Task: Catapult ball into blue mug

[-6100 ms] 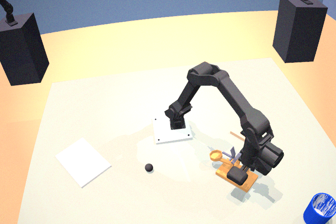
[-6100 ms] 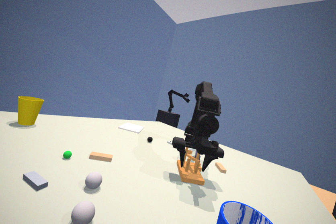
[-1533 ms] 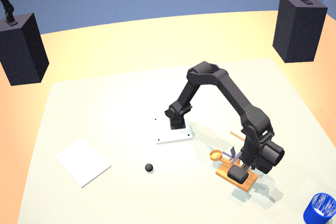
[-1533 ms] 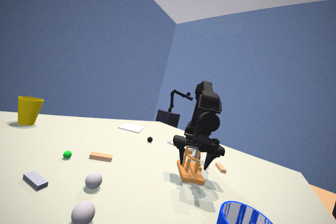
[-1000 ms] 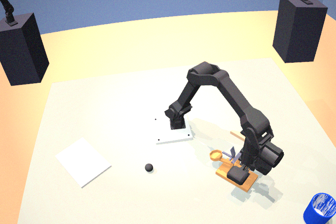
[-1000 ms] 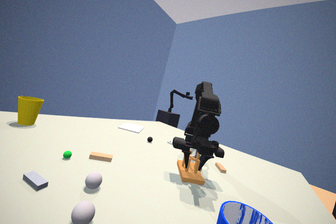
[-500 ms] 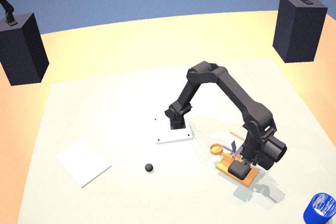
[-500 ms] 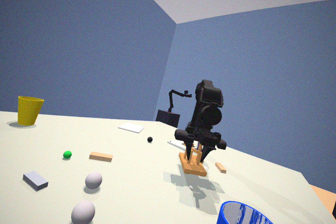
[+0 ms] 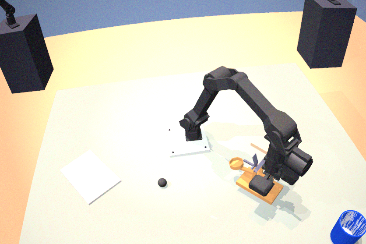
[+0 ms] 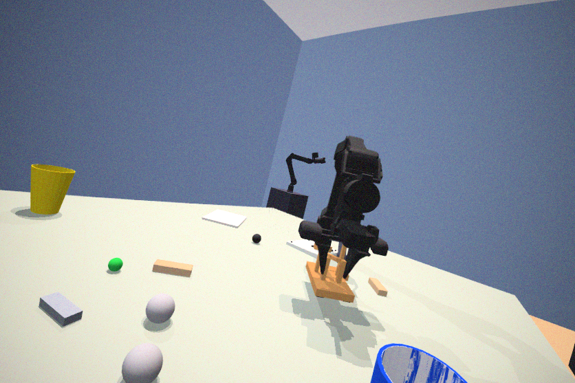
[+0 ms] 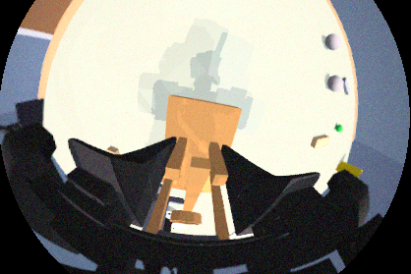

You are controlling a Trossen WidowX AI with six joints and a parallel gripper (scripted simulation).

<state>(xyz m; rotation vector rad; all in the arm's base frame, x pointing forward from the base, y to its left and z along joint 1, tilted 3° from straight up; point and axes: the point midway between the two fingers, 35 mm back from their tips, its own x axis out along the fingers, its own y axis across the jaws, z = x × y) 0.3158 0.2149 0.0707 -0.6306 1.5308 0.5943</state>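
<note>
My gripper tip is 340 mm to the left of the dark ball, 90 mm past it and 50 mm above it. Round my gripper tip: blue mug (210 mm to the left, 210 mm ahead, 40 mm below); green ball (340 mm ahead, 260 mm to the right, 50 mm below); orange wooden catapult (60 mm behind, 40 mm to the right, 20 mm above).
</note>
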